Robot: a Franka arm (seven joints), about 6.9 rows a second.
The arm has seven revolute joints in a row. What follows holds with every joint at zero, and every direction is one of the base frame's. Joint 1 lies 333 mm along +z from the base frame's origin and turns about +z. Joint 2 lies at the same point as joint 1 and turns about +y. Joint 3 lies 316 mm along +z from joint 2 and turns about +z. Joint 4 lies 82.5 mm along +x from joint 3 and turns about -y. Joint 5 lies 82.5 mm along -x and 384 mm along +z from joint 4 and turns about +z. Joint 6 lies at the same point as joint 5 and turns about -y. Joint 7 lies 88 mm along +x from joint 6 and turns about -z. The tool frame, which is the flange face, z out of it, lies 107 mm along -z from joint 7; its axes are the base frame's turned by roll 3.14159, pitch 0 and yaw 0 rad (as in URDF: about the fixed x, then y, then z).
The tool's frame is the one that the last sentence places.
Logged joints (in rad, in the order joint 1, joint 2, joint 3, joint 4, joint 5, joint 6, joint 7), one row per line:
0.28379 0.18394 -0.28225 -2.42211 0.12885 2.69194 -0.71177
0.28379 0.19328 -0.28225 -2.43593 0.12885 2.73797 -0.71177
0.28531 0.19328 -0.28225 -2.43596 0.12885 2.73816 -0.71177
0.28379 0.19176 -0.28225 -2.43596 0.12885 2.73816 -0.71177
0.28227 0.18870 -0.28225 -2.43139 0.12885 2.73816 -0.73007
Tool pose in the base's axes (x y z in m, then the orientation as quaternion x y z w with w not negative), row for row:
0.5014 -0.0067 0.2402 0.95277 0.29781 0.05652 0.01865
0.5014 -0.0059 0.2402 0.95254 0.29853 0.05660 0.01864
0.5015 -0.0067 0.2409 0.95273 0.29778 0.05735 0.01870
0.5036 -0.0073 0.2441 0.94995 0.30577 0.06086 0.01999
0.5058 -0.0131 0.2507 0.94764 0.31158 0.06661 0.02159
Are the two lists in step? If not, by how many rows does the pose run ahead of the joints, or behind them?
The pose runs 1 row ahead of the joints: the pose in row i belongs to the joints in row i + 1.
